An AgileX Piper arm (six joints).
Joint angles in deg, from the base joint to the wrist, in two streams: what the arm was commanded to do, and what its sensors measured. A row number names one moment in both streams.
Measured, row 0: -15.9, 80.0, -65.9, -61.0, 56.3, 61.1
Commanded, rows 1 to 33: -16.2, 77.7, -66.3, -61.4, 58.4, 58.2; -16.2, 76.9, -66.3, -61.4, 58.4, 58.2; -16.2, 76.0, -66.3, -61.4, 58.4, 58.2; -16.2, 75.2, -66.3, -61.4, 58.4, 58.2; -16.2, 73.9, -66.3, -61.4, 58.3, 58.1; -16.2, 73.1, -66.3, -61.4, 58.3, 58.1; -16.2, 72.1, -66.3, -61.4, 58.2, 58.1; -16.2, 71.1, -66.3, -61.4, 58.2, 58.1; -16.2, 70.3, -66.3, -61.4, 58.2, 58.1; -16.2, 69.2, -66.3, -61.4, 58.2, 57.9; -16.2, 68.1, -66.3, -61.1, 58.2, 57.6; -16.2, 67.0, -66.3, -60.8, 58.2, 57.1; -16.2, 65.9, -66.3, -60.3, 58.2, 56.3; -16.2, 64.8, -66.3, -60.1, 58.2, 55.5; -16.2, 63.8, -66.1, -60.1, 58.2, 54.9; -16.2, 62.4, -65.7, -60.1, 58.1, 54.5; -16.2, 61.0, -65.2, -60.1, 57.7, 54.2; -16.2, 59.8, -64.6, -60.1, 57.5, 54.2; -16.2, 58.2, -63.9, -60.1, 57.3, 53.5; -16.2, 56.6, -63.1, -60.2, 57.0, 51.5; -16.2, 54.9, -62.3, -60.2, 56.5, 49.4; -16.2, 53.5, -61.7, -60.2, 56.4, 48.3; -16.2, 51.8, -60.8, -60.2, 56.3, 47.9; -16.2, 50.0, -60.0, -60.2, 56.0, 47.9; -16.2, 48.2, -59.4, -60.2, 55.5, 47.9; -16.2, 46.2, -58.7, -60.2, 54.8, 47.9; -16.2, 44.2, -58.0, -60.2, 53.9, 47.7; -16.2, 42.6, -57.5, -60.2, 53.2, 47.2; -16.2, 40.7, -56.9, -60.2, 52.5, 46.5; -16.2, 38.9, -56.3, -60.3, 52.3, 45.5; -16.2, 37.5, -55.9, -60.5, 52.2, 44.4; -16.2, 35.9, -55.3, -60.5, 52.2, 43.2; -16.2, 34.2, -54.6, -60.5, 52.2, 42.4
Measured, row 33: -15.9, 39.4, -56.7, -59.9, 53.0, 46.1
